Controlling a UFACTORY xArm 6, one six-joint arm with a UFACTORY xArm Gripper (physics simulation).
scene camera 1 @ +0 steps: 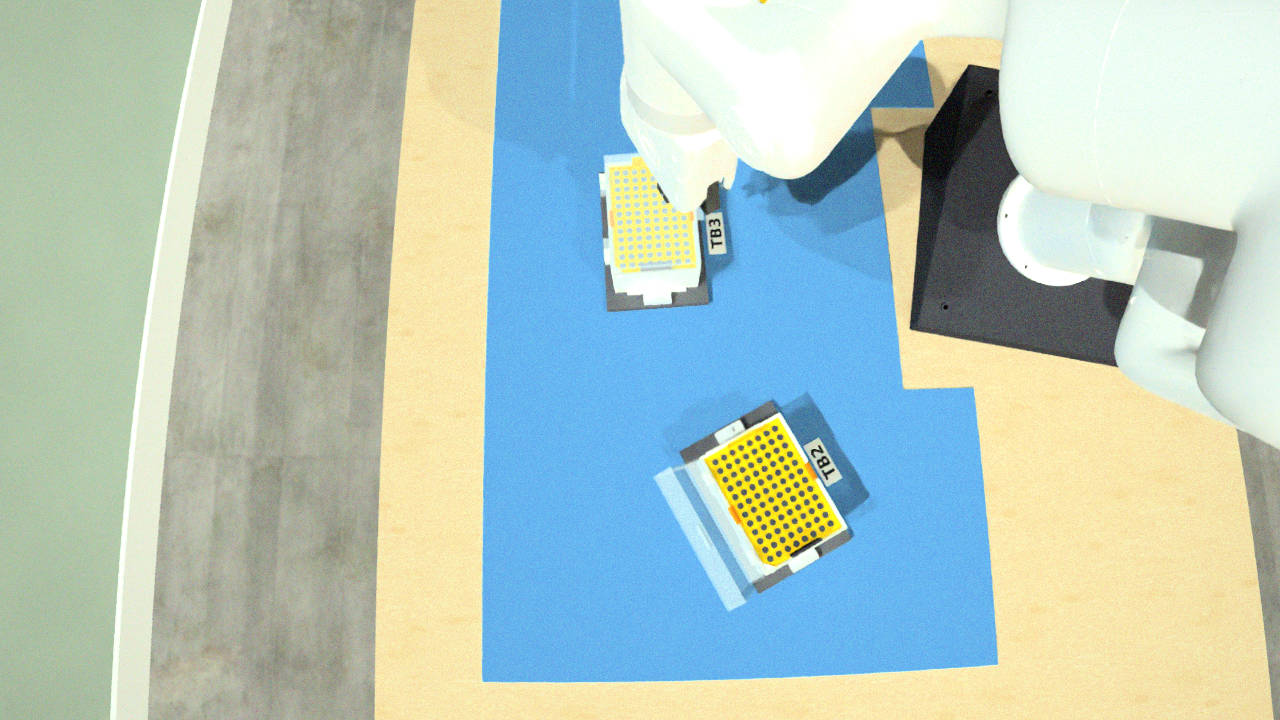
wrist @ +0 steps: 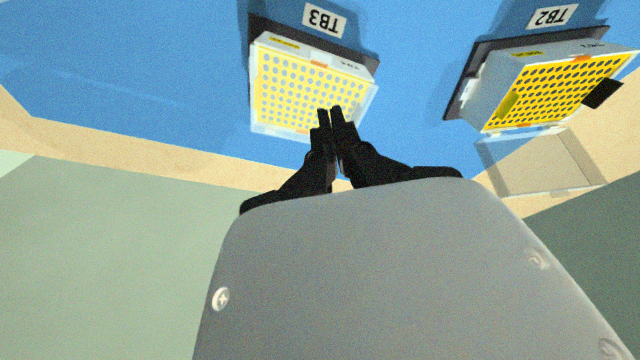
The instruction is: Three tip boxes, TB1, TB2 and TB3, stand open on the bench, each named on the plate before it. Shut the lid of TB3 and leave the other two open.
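Seen in the pictures: gripper, fingertip midpoint: [wrist: 330,125]; arm's base at its link origin: [scene camera 1: 1058,221].
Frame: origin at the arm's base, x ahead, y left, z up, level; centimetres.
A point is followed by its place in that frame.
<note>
Box TB3 [scene camera 1: 650,214] @(y 3.9, x 40.2, z 0.1 cm) [wrist: 295,90] @(y 1.1, x 38.9, z 0.1 cm) has its clear lid down over its yellow tip rack, which looks pale through it. I cannot tell whether the lid is fully seated. Its label [scene camera 1: 715,232] @(y 2.0, x 33.7, z -7.4 cm) [wrist: 324,20] @(y 2.0, x 33.6, z -7.4 cm) lies before it. My gripper [wrist: 330,125] @(y 3.9, x 37.8, z 6.0 cm) is shut and empty, its tips in front of the TB3 lid in the wrist view; contact cannot be judged. In the scene view the white wrist mostly hides the fingers. Box TB2 [scene camera 1: 774,492] @(y 28.7, x 26.4, z -1.9 cm) [wrist: 560,87] @(y 28.9, x 25.3, z -1.9 cm) is open, its clear lid [scene camera 1: 702,537] @(y 33.3, x 33.0, z 7.7 cm) [wrist: 545,162] @(y 34.6, x 31.4, z 2.6 cm) swung back behind it. TB1 does not show in either view.
The white arm covers the upper right of the scene view. A black base plate [scene camera 1: 975,295] @(y 7.4, x 7.3, z -3.6 cm) stands right of the blue mat [scene camera 1: 572,537] @(y 34.7, x 44.8, z -7.6 cm). Pale wooden bench [scene camera 1: 429,537] @(y 36.5, x 59.0, z -7.9 cm) borders the mat. A small black piece [wrist: 602,93] @(y 33.2, x 23.3, z -0.9 cm) shows at TB2's tip rack.
</note>
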